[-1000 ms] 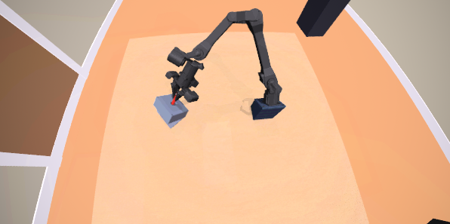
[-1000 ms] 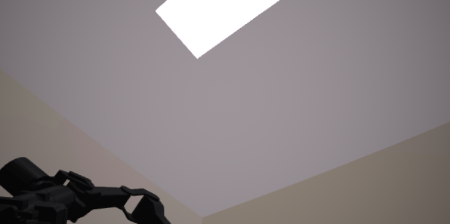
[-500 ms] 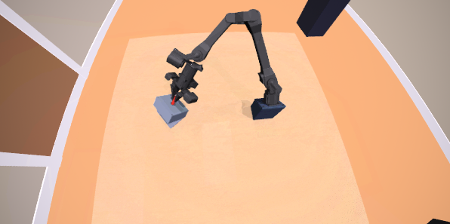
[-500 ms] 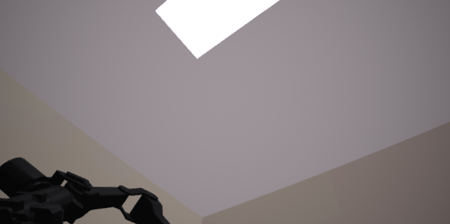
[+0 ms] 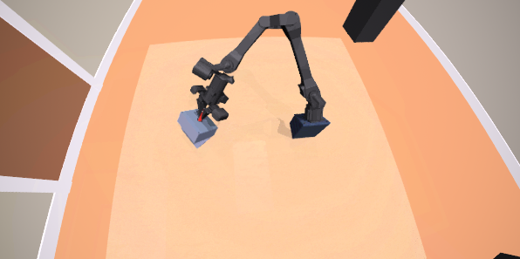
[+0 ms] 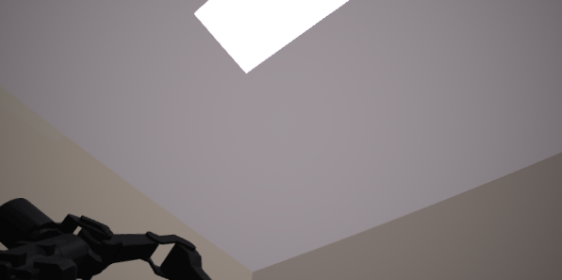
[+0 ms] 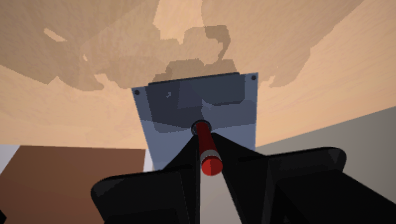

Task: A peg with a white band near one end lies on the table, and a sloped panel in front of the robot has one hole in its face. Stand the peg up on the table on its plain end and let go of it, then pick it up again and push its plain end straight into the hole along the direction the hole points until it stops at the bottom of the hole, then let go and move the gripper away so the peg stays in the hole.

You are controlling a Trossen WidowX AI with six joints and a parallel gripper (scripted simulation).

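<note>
Right now my gripper tip is 10 mm past the red peg, 10 mm to the left of it and 10 mm below it. The rest, counted from my gripper tip: grey-blue sloped panel 20 mm ahead, 10 mm to the left, 30 mm below.
</note>
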